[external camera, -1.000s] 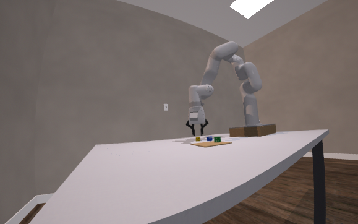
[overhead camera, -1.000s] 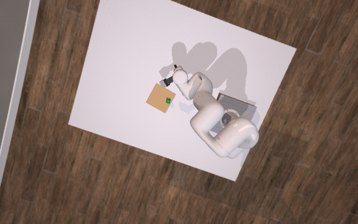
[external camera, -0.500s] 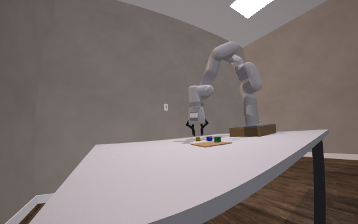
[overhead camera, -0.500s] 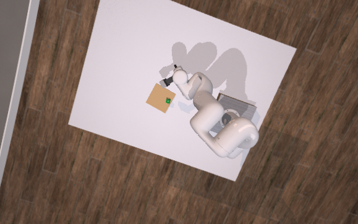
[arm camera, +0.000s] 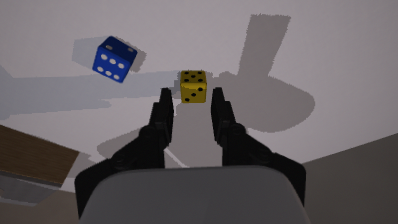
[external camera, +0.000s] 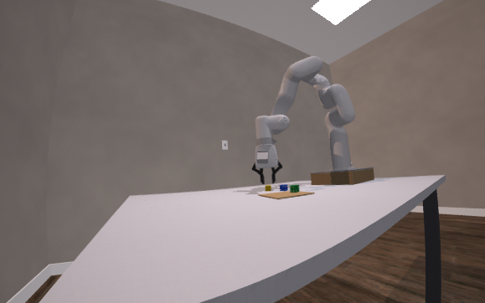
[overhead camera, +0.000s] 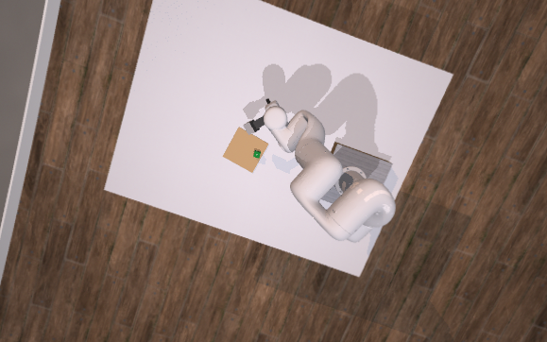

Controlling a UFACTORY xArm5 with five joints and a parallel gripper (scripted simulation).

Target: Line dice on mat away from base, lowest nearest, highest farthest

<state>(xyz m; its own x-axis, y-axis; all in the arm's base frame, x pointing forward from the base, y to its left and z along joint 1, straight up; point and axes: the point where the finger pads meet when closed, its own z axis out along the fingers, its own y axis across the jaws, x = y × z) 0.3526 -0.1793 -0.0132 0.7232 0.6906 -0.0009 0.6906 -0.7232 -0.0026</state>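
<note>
Right now the yellow die is 4 cm below my hand. Round my hand: tan mat: 17 cm to the left, 8 cm ahead, 5 cm below; blue die: 7 cm to the left, 4 cm below, 2 cm behind; green die: 18 cm to the left, 3 cm below, 3 cm ahead.
</note>
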